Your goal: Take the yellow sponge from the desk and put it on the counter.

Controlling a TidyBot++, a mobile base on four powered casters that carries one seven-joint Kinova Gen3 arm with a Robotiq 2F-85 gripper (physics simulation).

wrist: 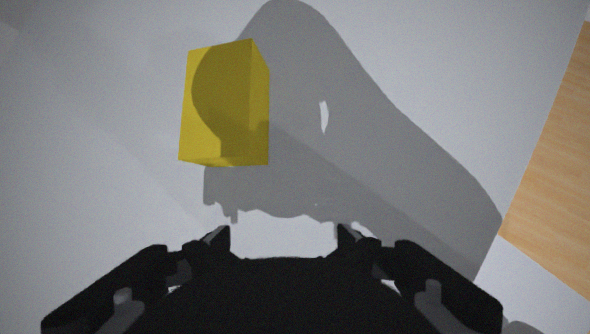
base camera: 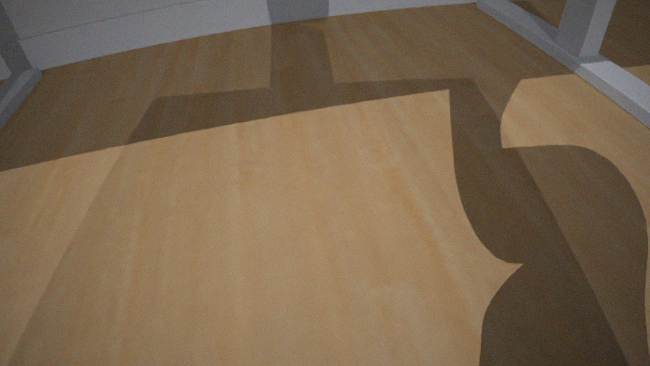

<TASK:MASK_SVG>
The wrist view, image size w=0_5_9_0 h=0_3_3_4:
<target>my gripper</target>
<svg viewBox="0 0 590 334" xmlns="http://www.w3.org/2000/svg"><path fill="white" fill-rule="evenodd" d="M503 306L490 294L410 240L395 241L395 247L382 246L382 242L379 239L365 237L347 223L339 223L337 225L337 249L326 257L268 257L251 260L249 258L240 259L230 251L230 226L220 225L214 231L203 236L202 239L184 243L180 251L168 252L167 245L159 244L142 249L46 315L40 323L41 334L502 334ZM381 279L394 281L395 287L401 294L381 282Z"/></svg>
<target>yellow sponge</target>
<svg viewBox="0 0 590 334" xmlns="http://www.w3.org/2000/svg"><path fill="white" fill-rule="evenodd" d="M252 38L188 51L178 160L208 167L268 165L270 70Z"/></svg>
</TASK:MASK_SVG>
